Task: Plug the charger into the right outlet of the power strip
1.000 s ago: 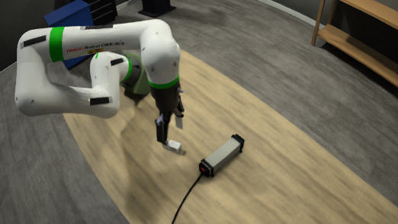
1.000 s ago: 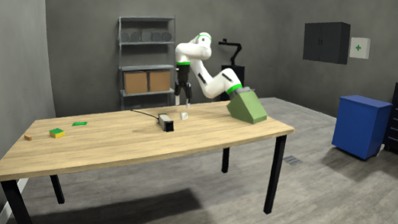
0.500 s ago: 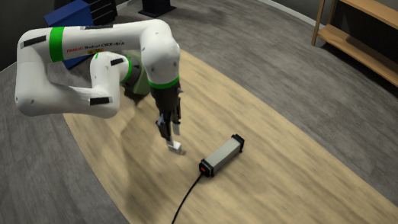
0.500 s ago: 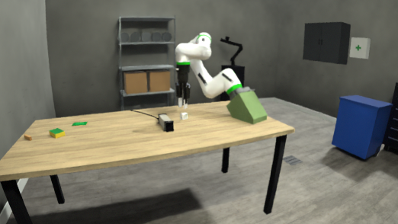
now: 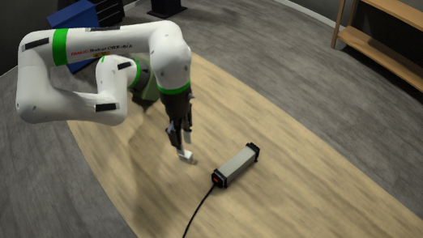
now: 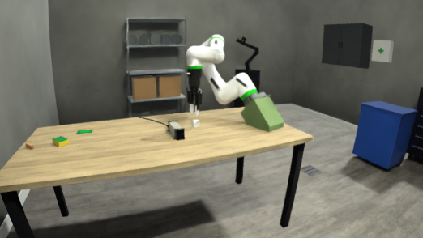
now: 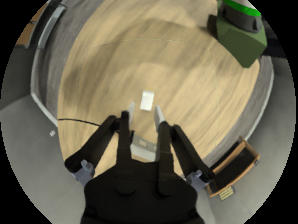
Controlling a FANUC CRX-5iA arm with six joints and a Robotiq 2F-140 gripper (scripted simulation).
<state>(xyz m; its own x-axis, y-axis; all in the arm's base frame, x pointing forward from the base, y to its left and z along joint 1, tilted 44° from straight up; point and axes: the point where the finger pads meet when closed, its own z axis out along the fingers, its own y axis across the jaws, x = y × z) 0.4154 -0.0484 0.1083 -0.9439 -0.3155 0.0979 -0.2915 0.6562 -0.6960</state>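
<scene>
Right now the white charger is 10 mm behind my hand and 90 mm below it. The rest, counted from my hand: power strip (180 mm ahead, 90 mm to the left, 90 mm below); yellow-green sponge (860 mm ahead, 50 mm to the right, 100 mm below); flat green piece (710 mm ahead, 220 mm to the right, 110 mm below).
</scene>
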